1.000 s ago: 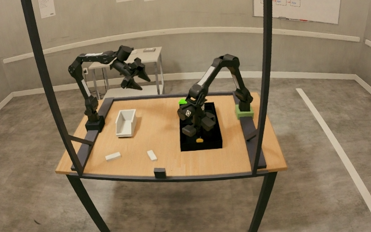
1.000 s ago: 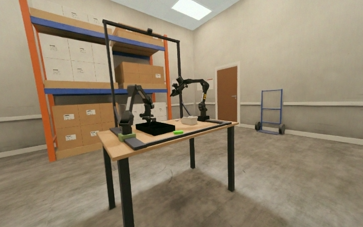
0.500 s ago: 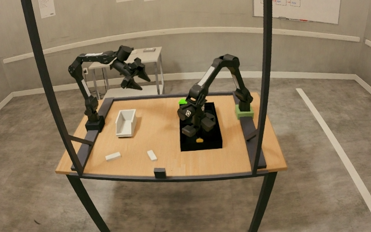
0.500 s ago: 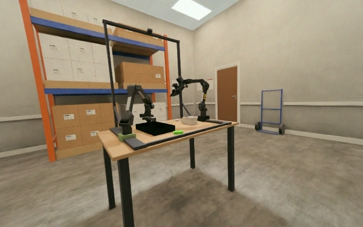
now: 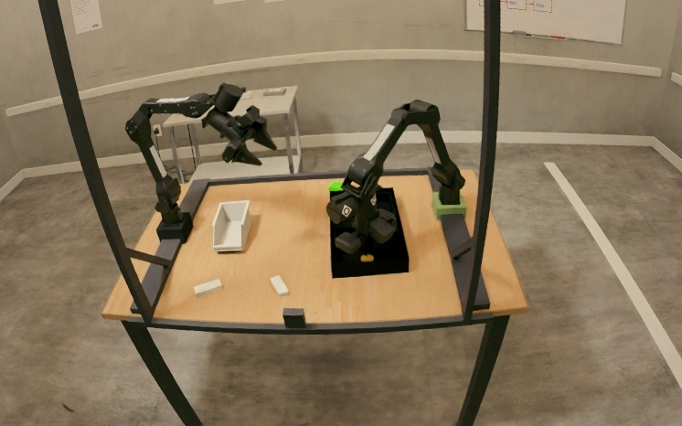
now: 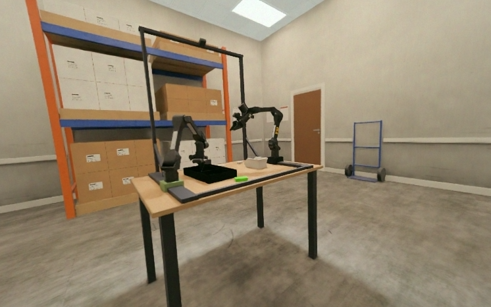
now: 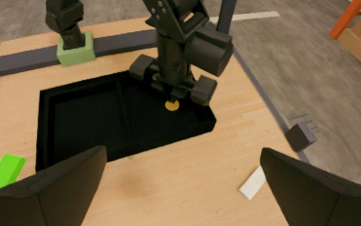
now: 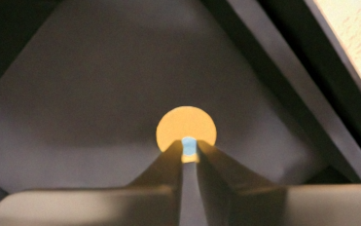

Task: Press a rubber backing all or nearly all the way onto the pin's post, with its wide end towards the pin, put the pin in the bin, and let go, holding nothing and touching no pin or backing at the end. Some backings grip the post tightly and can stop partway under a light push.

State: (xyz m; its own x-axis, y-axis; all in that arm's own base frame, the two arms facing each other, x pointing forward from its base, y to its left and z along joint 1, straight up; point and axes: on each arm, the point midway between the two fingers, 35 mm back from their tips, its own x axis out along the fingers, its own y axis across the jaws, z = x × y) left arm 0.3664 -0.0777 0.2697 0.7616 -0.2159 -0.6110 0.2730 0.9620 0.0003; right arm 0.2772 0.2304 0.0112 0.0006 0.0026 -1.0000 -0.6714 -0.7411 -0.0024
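Now: the round pin 40 mm below my right hand. The rest, counted from my right hand: white bin: 170 mm ahead, 400 mm to the left, 20 mm below; black tray: 120 mm ahead, 10 mm to the right, 40 mm below.
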